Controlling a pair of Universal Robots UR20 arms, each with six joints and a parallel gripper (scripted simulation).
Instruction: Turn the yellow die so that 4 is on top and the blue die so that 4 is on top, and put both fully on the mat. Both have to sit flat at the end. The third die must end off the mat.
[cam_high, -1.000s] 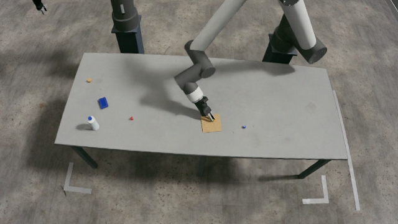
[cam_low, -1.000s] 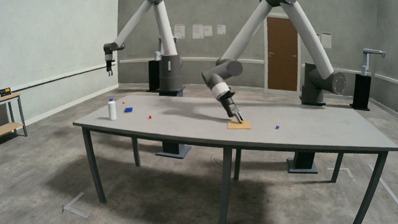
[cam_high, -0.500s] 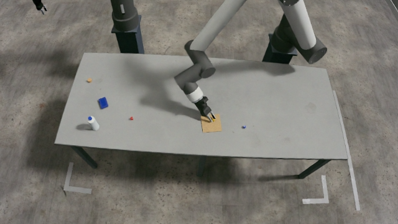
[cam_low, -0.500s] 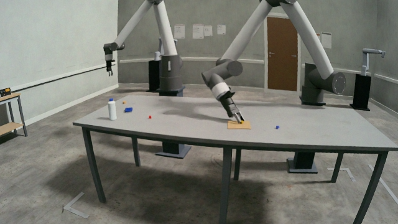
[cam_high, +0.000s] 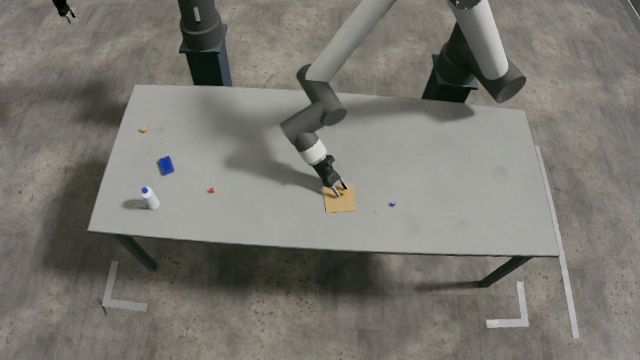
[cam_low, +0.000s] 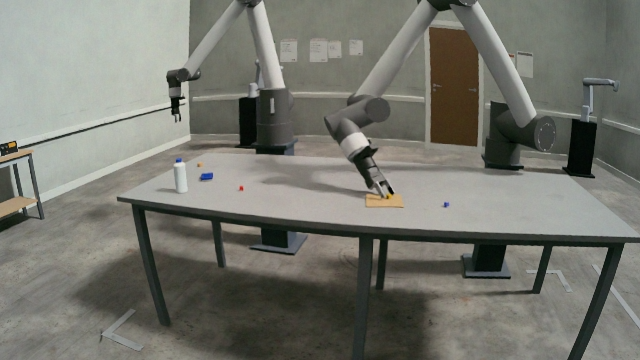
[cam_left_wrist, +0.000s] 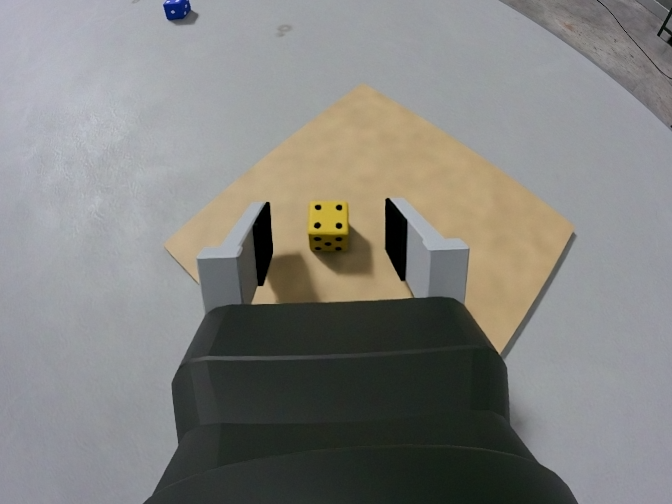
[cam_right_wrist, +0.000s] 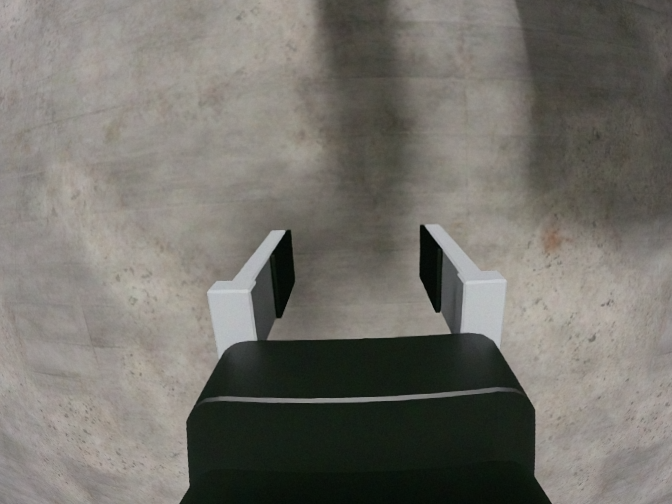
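Note:
The yellow die lies 1 cm to the left of my left hand, 1 cm below it and 1 cm ahead of it. Round my left hand: red die 58 cm to the right, 9 cm ahead, 2 cm below; blue die 25 cm to the left, 2 cm below, 2 cm ahead; tan mat 3 cm ahead, 2 cm below.

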